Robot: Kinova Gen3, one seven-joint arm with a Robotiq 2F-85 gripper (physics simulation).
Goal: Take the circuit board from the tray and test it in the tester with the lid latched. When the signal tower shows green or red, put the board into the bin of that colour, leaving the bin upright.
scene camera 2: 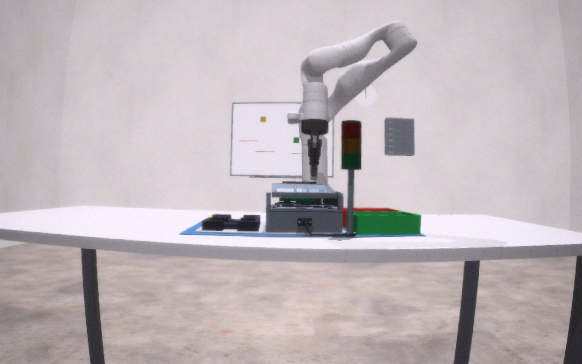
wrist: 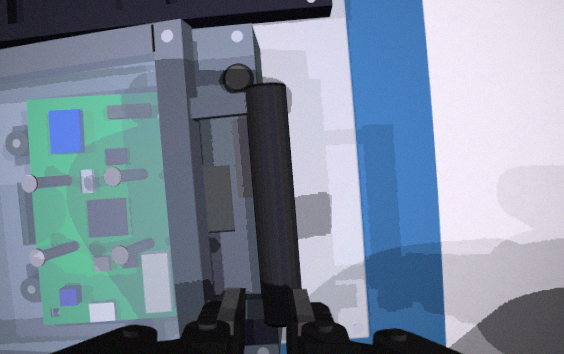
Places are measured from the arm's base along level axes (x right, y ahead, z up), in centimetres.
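Pixels of known places: gripper, between the fingertips: (scene camera 2: pixel 313 179) (wrist: pixel 266 314).
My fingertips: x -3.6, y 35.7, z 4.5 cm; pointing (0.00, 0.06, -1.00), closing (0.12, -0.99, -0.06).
Observation:
Ahead of a thing's pixels: the offset from my fingertips to its top centre. "*": to the spot under its first point. Level surfaces: height alone.
The grey tester (scene camera 2: pixel 285 220) (wrist: pixel 172 150) stands on the table. Its clear lid {dy +10.5, dx +1.6, dz -1.4 cm} (scene camera 2: pixel 302 188) is raised above the base, unlatched. Under the lid lies the green circuit board (scene camera 2: pixel 300 200) (wrist: pixel 55 210), with chips and pins visible in the wrist view. The lid's black bar handle {dy +0.3, dx +3.9, dz -0.6 cm} (wrist: pixel 275 190) runs along the tester's side. My gripper (scene camera 2: pixel 314 176) (wrist: pixel 266 314) is slightly open and empty; in the wrist view its fingertips appear on both sides of the bar's near end. The black tray {* dy +15.4, dx +17.9, dz -11.0 cm} (scene camera 2: pixel 232 222) is left of the tester. The signal tower {* dy +21.6, dx -10.7, dz +7.3 cm} (scene camera 2: pixel 351 145) shows no plainly lit lamp.
The green bin {dy +8.4, dx -18.4, dz -8.2 cm} (scene camera 2: pixel 390 224) stands upright right of the tower, with the red bin {* dy -13.8, dx -17.5, dz -8.6 cm} (scene camera 2: pixel 375 209) behind it. A blue mat {dz -12.7 cm} (scene camera 2: pixel 191 230) (wrist: pixel 392 75) lies under the equipment. The tower's pole {* dy +20.0, dx -10.6, dz -4.8 cm} (scene camera 2: pixel 350 200) rises close beside the tester. A dark block {* dy +12.4, dx +12.5, dz -10.1 cm} (wrist: pixel 100 17) crosses the wrist view's top.

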